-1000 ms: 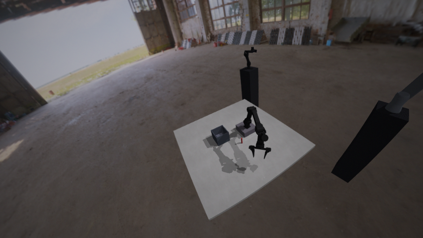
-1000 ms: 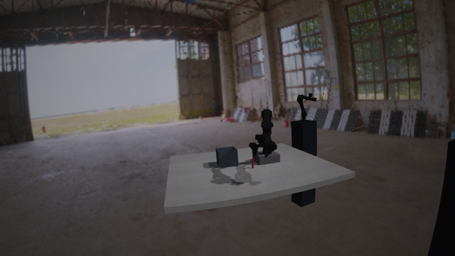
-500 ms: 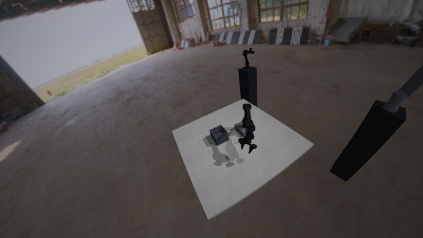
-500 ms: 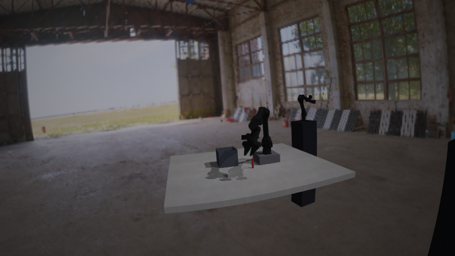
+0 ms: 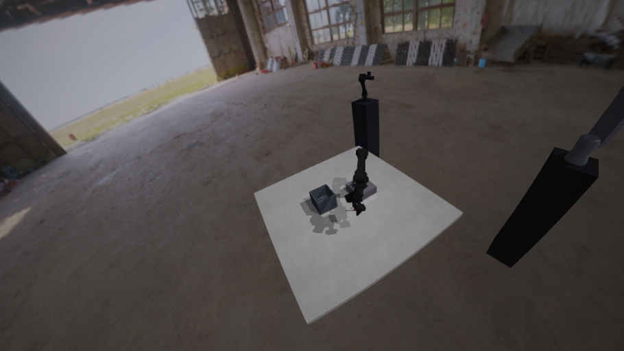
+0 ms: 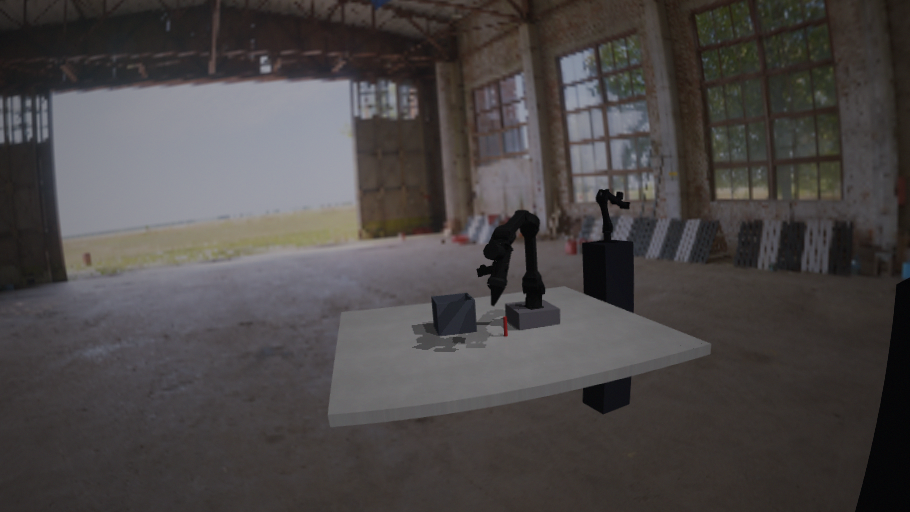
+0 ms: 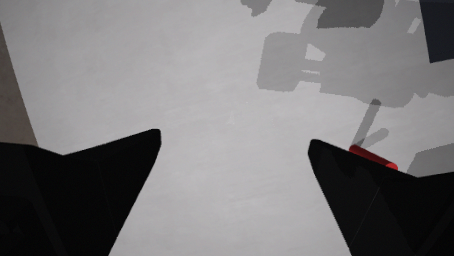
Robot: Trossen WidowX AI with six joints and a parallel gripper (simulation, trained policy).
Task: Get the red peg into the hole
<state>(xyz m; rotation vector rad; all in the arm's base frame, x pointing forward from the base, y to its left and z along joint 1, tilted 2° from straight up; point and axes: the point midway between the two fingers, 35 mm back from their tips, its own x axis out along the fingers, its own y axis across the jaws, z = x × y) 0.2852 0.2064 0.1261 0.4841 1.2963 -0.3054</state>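
My gripper tip is 13 cm above the red peg, 12 cm to the left of it and 10 cm past it. From my gripper tip the other things lie so: grey plate: 34 cm to the right, 12 cm below, 3 cm ahead.
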